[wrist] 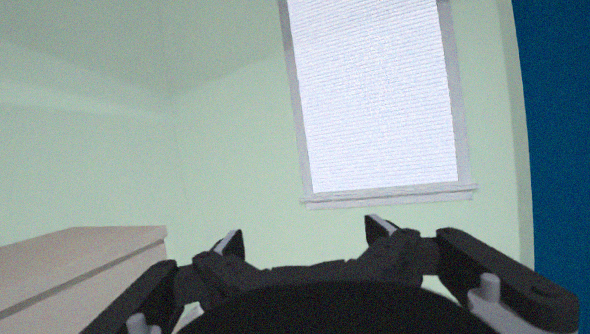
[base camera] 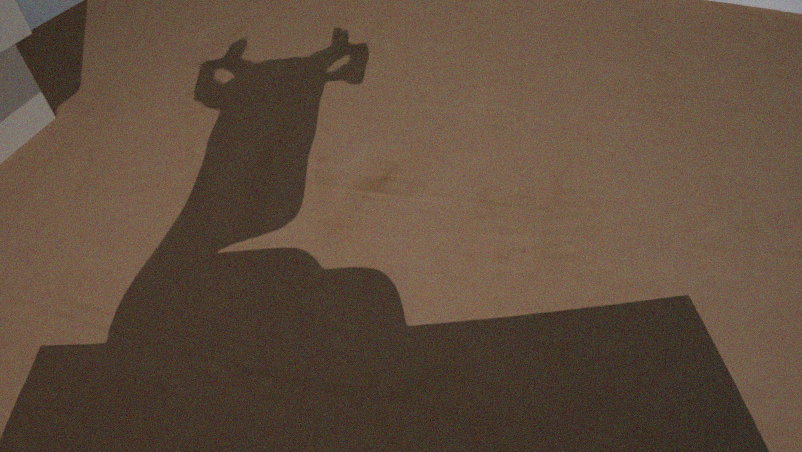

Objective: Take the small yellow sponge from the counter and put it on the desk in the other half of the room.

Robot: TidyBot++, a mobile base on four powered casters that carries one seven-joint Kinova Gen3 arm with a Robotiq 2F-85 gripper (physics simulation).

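Places are measured from the arm's base along level axes (x ahead, y right, z down), in centimetres.
Pixels of known places: gripper, between the fingertips: (wrist: pixel 304 236).
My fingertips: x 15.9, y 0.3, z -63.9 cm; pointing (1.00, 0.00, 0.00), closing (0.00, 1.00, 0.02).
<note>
Behind a point stands the place of what it marks.
My gripper (wrist: pixel 304 236) @(x 15.9, y 0.3, z -63.9 cm) is open in the wrist view, its two fingers wide apart with the pale green wall visible between them. It holds nothing. The yellow sponge does not show in the base camera view or the wrist view. The counter and the desk cannot be told for certain; a beige piece of furniture (wrist: pixel 100 265) with a flat top stands at the lower left of the wrist view.
A window (wrist: pixel 380 100) @(x 119.1, y 49.8, z -92.5 cm) with a white blind is in the pale green wall (wrist: pixel 235 150) @(x 148.3, y -38.4, z -78.3 cm). A dark blue surface (wrist: pixel 560 125) @(x 71.6, y 93.3, z -67.5 cm) stands at the right. In the base camera view, the robot's shadow lies on the brown floor (base camera: pixel 533 140) @(x 59.0, y 18.3, z 39.6 cm), and pale furniture (base camera: pixel 25 123) @(x 73.7, y -57.6, z 37.1 cm) shows at the upper left.
</note>
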